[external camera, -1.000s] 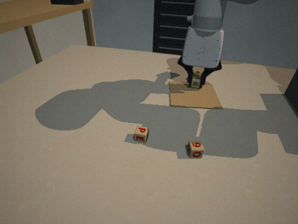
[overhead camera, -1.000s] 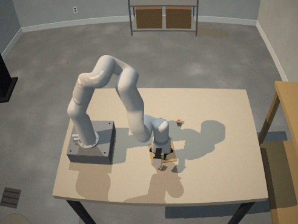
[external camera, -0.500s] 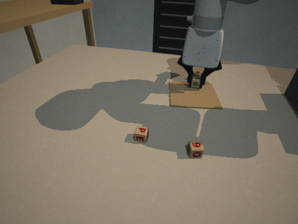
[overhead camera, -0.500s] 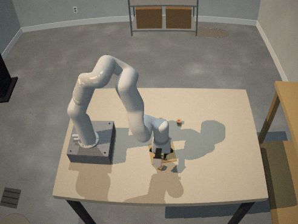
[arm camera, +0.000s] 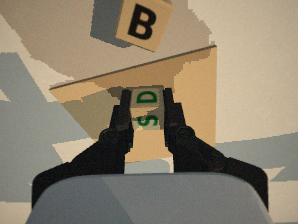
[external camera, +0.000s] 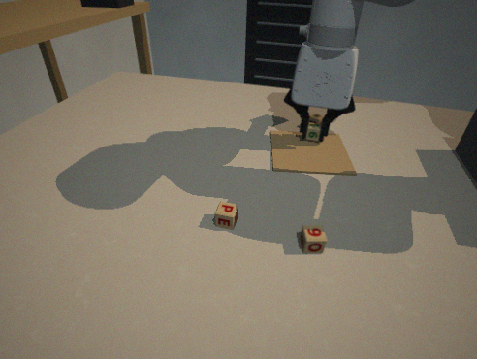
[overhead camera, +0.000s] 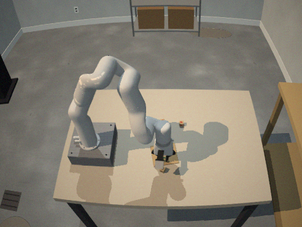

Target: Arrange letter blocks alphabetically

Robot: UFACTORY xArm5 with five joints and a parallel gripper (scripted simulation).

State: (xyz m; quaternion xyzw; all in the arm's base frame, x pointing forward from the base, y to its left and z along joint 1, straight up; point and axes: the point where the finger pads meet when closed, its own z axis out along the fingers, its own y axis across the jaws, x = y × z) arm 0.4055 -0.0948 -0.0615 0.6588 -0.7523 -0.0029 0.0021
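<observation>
My hand is 10 mm above the green-marked block. The rest, counted from my hand: tan mat: 40 mm to the left, 30 mm below, 10 mm ahead; red-marked block: 270 mm to the left, 20 mm below, 10 mm ahead.
</observation>
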